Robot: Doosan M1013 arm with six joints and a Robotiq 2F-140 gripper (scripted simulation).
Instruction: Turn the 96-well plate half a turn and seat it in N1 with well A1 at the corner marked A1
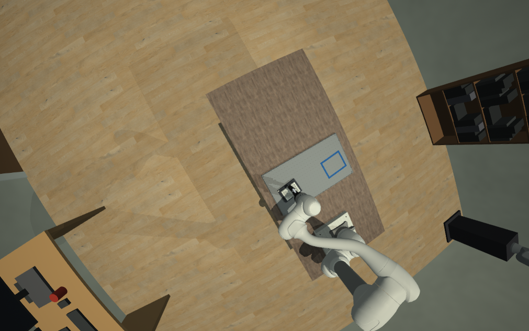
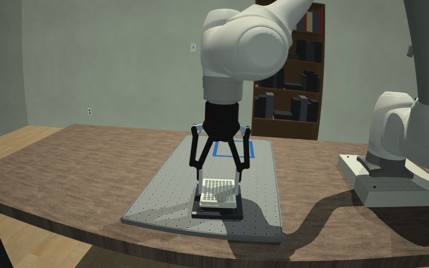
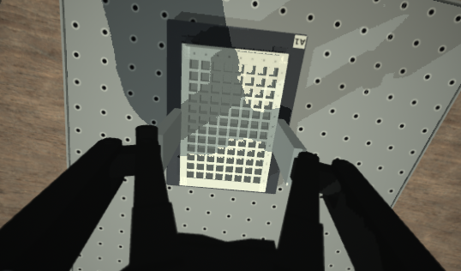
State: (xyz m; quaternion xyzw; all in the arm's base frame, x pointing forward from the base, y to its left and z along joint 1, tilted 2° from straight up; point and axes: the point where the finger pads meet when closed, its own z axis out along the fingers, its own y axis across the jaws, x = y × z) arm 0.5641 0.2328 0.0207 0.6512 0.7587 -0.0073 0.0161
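My gripper is now 20 mm above the white 96-well plate. The rest, counted from my hand: A1 label (40 mm ahead, 90 mm to the left, 40 mm below); dark plate nest N1 (50 mm below).
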